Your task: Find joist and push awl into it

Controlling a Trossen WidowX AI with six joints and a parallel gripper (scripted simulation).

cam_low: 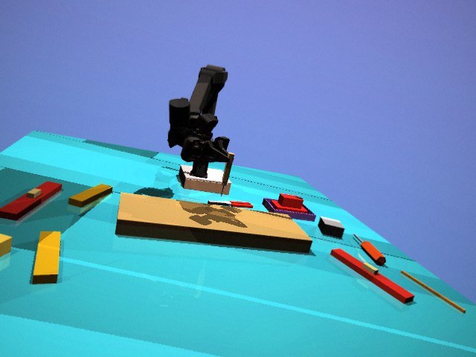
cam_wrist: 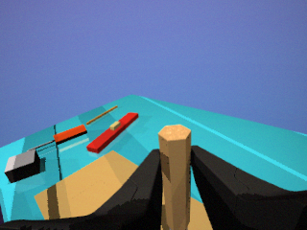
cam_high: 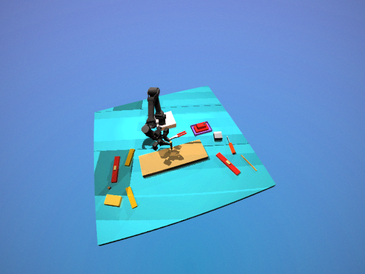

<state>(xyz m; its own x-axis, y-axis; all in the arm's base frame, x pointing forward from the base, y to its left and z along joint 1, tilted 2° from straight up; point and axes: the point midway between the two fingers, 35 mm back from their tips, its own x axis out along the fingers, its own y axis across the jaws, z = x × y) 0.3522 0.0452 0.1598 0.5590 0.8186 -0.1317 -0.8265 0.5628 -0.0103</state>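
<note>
Right now my gripper tip is 6 cm above the awl. The rest, counted from my gripper tip: grey block: 17 cm behind, 40 cm to the left, 19 cm below; then stud finder: 28 cm behind, 29 cm to the left, 16 cm below; then purple tray: 28 cm behind, 28 cm to the left, 19 cm below.
</note>
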